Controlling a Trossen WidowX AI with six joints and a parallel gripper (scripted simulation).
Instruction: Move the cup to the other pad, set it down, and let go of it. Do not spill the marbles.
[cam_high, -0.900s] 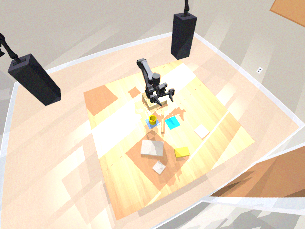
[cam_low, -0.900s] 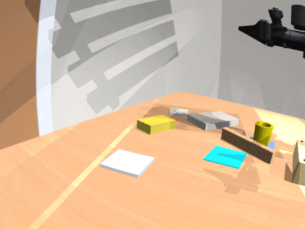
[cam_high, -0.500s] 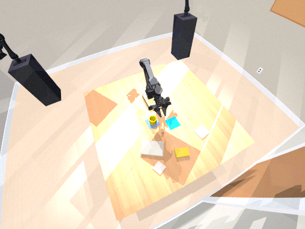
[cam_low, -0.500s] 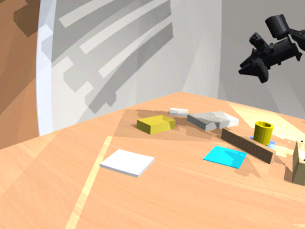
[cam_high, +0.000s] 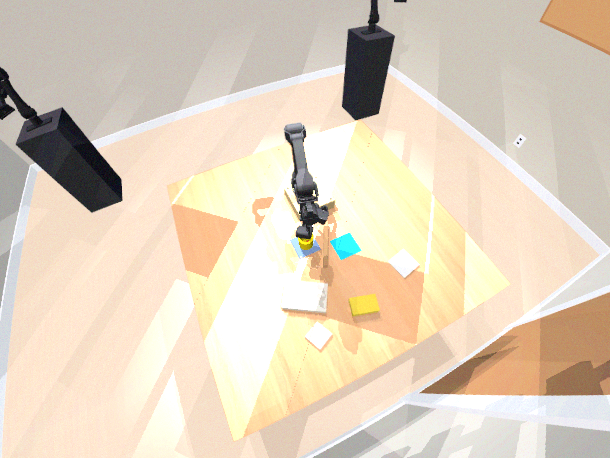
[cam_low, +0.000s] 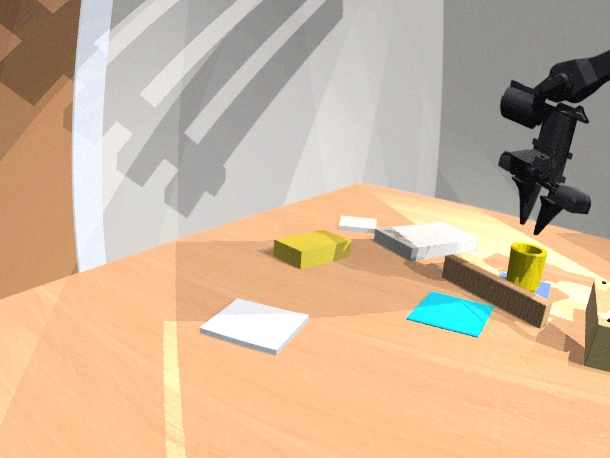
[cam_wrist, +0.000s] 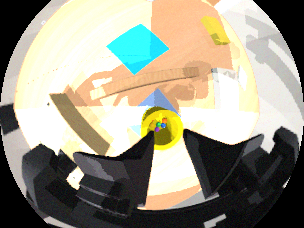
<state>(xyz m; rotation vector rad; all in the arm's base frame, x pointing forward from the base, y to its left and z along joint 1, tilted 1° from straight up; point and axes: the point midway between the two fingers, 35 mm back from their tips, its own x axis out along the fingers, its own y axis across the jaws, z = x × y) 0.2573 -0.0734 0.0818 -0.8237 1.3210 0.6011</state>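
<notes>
Right now my gripper tip is 70 mm above the yellow cup, 10 mm to the left of it and 10 mm past it. The rest, counted from my gripper tip: cyan pad 150 mm to the left, 120 mm below, 80 mm ahead; then pale blue pad 120 mm below, 20 mm to the right, 10 mm behind; then wooden bar 100 mm below, 70 mm to the left, 30 mm ahead.
</notes>
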